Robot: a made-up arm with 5 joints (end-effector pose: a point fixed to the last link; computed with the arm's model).
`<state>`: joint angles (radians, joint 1 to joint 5).
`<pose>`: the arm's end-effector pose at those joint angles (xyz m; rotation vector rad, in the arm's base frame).
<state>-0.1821 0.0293 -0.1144 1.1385 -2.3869</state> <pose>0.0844 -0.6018 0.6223 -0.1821 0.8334 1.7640</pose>
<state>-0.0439 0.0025 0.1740 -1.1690 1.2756</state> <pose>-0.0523 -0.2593 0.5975 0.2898 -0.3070 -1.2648</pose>
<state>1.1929 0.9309 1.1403 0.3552 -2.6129</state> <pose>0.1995 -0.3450 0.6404 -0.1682 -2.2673 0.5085</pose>
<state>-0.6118 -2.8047 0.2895 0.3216 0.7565</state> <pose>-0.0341 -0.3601 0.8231 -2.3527 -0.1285 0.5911</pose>
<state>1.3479 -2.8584 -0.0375 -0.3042 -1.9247</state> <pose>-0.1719 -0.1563 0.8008 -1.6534 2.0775 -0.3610</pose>
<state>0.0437 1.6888 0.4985 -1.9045 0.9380</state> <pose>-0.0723 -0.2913 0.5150 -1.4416 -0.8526 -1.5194</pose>
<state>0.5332 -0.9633 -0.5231 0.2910 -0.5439</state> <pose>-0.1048 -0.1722 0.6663 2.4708 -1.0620 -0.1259</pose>
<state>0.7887 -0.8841 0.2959 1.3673 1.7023</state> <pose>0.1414 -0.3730 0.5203 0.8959 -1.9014 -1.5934</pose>
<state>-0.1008 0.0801 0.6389 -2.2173 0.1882</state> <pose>0.0601 -0.1447 0.7824 0.3747 0.8124 -1.9026</pose>
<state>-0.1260 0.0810 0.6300 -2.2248 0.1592</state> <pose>0.0623 -0.1460 0.7912 0.4370 0.8082 -1.9034</pose>
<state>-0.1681 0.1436 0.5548 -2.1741 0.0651</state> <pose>0.0552 -0.1451 0.8139 0.6443 0.7428 -1.8464</pose>
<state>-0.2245 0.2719 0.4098 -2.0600 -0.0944</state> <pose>0.0258 -0.1419 0.8467 0.9693 0.6173 -1.6769</pose>
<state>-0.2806 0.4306 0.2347 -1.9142 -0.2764</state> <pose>-0.0283 -0.1384 0.8687 1.2746 0.4806 -1.3945</pose>
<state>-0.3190 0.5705 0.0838 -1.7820 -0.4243</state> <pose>-0.0839 -0.1380 0.8674 1.4537 0.3850 -1.1048</pose>
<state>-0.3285 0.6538 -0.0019 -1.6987 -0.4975</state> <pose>-0.1151 -0.1392 0.8560 1.5074 0.3416 -0.9342</pose>
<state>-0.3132 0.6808 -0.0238 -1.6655 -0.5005</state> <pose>-0.1209 -0.1382 0.8479 1.4912 0.3304 -0.9009</pose>
